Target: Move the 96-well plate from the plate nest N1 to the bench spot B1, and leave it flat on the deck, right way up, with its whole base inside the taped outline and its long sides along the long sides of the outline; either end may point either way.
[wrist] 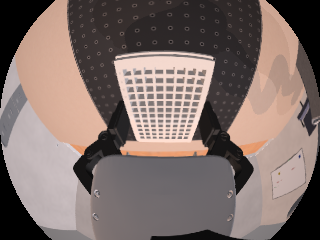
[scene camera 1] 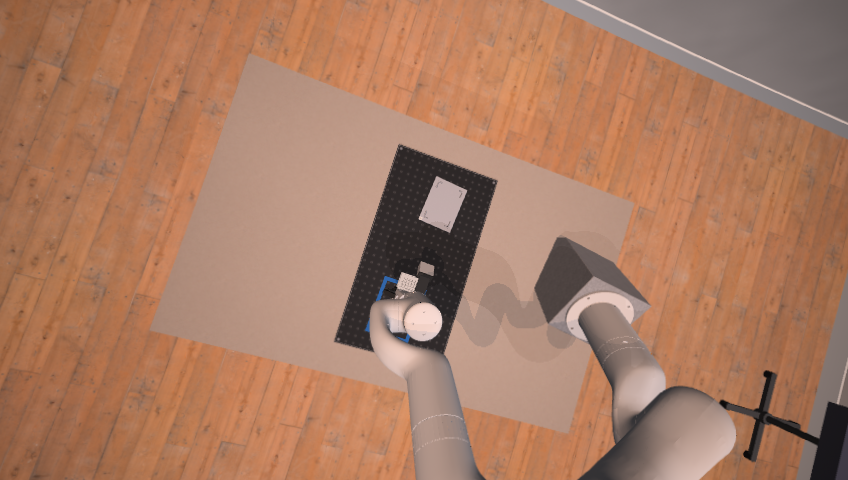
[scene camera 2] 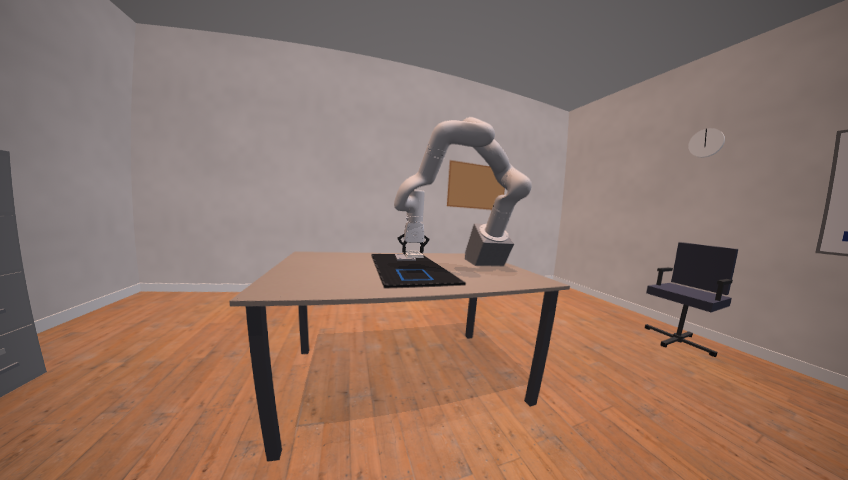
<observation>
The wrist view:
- gripper: 164, 109
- white 96-well plate: 159, 117
</observation>
